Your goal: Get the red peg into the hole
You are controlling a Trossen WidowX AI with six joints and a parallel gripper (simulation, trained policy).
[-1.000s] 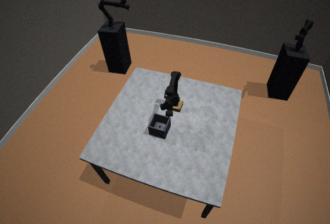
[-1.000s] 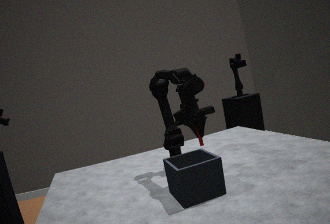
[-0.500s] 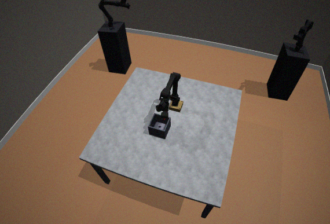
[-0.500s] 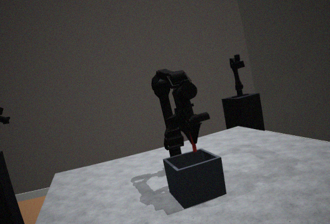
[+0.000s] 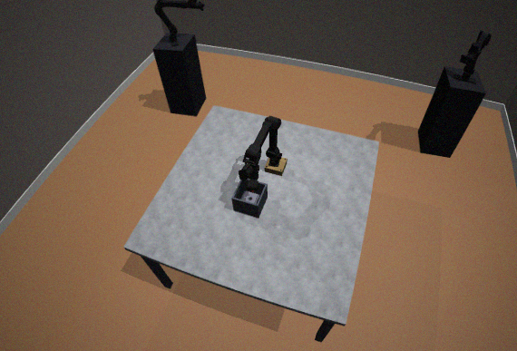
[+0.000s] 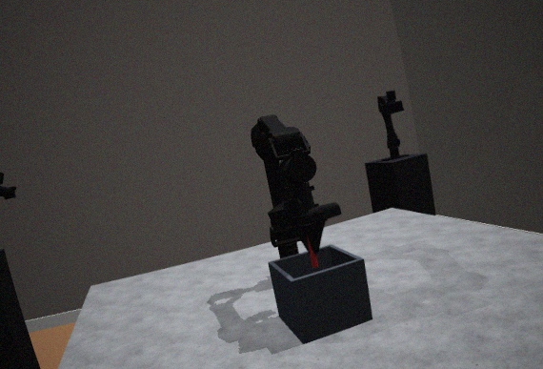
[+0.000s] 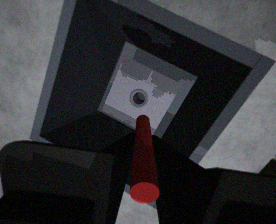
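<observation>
Now: gripper tip 1 cm below the red peg. Round my gripper tip: grey plate (2 cm ahead, 2 cm to the right, 10 cm below).
</observation>
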